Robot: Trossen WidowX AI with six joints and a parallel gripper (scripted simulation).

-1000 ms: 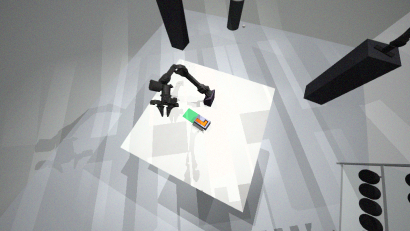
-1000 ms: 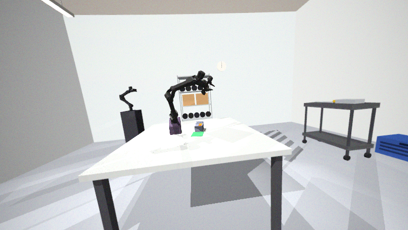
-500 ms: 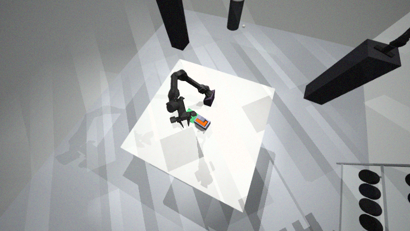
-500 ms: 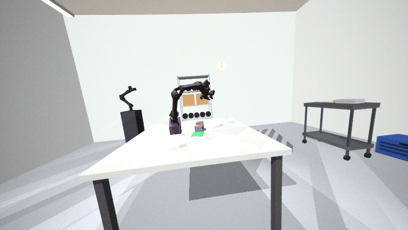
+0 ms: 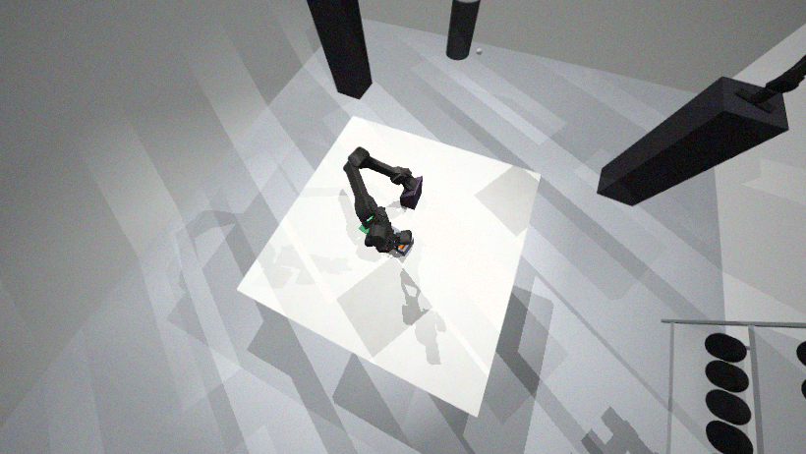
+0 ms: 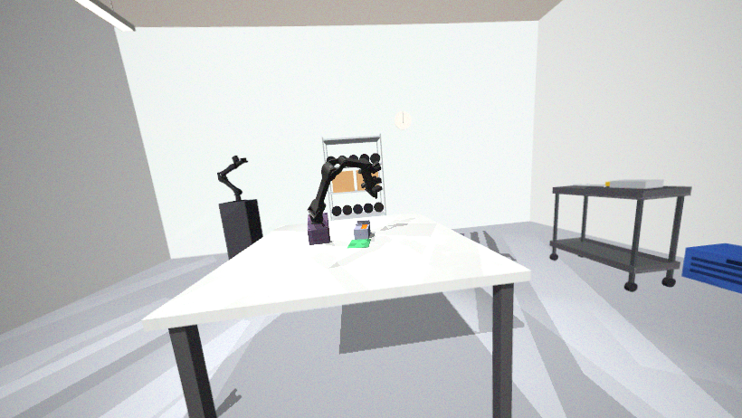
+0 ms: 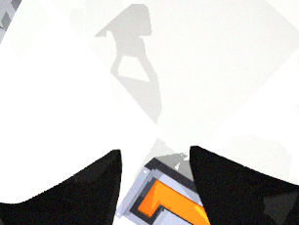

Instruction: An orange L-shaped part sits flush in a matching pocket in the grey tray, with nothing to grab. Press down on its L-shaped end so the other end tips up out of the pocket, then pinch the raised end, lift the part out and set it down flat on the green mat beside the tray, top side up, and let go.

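The orange L-shaped part is 19 cm below my gripper tip, 10 cm behind it and 4 cm to the right of it. Round my gripper tip: green mat 25 cm below, 20 cm to the right, 12 cm behind.
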